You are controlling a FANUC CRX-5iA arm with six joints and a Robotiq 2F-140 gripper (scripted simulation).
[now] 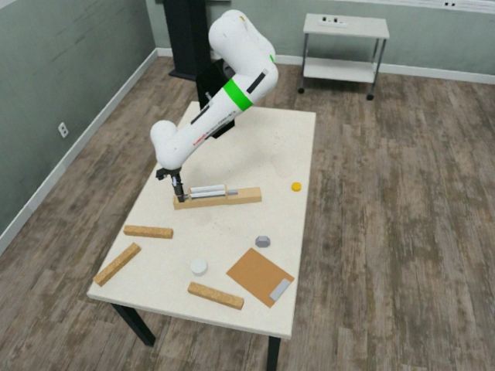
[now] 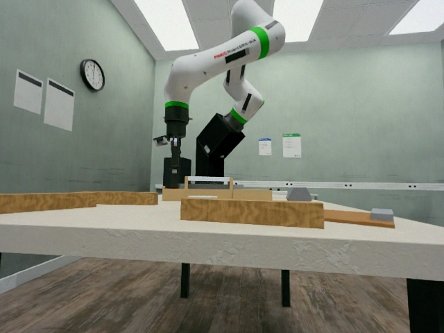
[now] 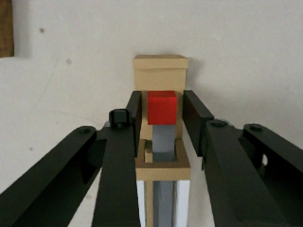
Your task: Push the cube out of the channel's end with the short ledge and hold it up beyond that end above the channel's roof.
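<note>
Now: hand 2 cm above the red cube. Also, from my hand: channel (7 cm behind, 11 cm to the left, 3 cm below); white disc (27 cm ahead, 26 cm to the left, 6 cm below); flat grey stick (12 cm behind, 18 cm to the left, 3 cm below).
</note>
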